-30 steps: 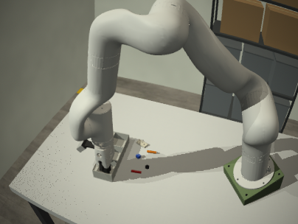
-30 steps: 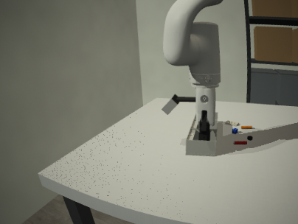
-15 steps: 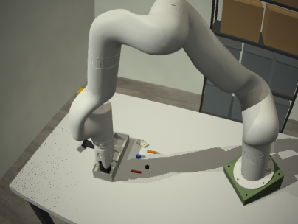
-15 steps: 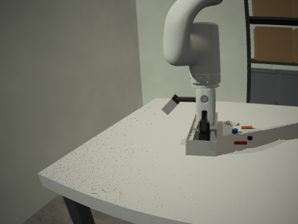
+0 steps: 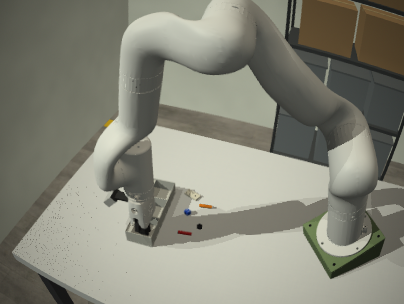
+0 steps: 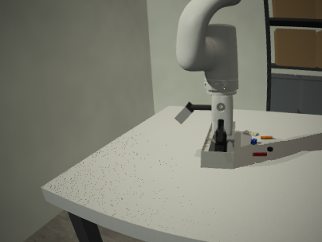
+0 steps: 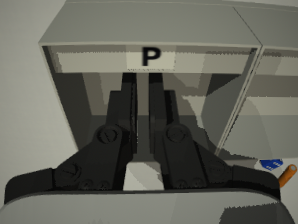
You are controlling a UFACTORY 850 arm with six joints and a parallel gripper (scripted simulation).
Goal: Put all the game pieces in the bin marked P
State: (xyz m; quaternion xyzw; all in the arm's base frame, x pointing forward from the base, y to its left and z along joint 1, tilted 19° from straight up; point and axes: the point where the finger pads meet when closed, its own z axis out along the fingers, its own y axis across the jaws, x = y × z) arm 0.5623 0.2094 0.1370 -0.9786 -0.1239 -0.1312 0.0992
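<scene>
Now: hand 150 mm to the left of the blue die, 60 mm past it and 30 mm above it. Round my hand: red stick 100 mm behind, 70 mm to the right, 30 mm below; then grey bin 80 mm to the right, 30 mm ahead, 10 mm below; then black piece 120 mm to the right, 120 mm behind, 30 mm below.
</scene>
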